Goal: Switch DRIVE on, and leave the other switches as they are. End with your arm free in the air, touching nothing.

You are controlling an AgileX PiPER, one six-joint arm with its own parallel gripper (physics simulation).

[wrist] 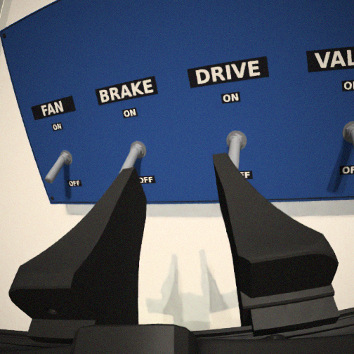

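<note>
I can see a blue switch panel (89,88) here, and my own gripper (176,177) is visible along with it.
</note>
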